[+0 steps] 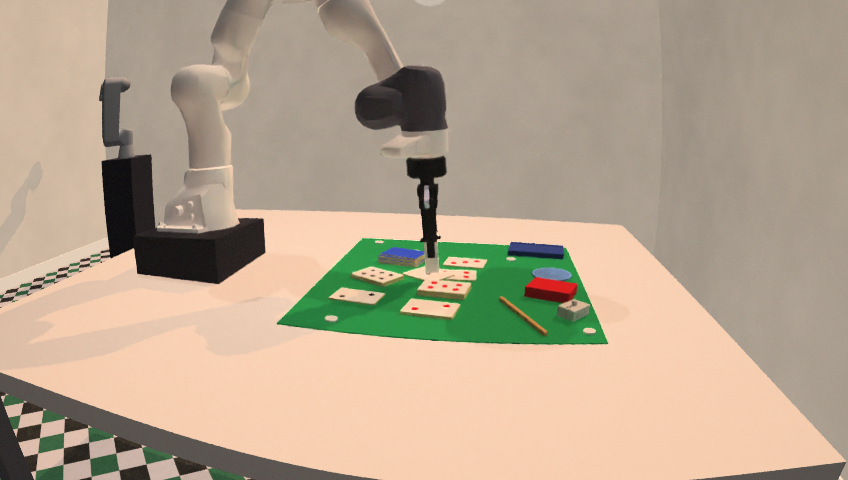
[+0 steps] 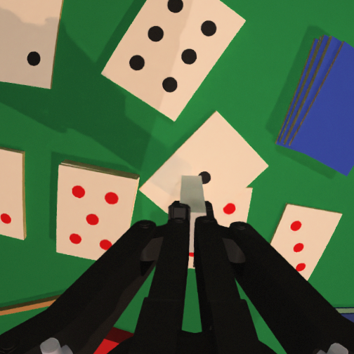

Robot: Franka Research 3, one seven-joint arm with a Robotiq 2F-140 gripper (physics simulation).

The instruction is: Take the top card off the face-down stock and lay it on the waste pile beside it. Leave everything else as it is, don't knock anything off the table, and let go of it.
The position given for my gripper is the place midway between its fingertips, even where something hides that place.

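A red box (image 1: 540, 288) is here for me to see. I see a green mat (image 1: 482, 318) too, and the green mat (image 2: 85, 117) is also visible in the other image. My own gripper (image 1: 432, 271) is in sight, and I see my gripper (image 2: 190, 191) again there.
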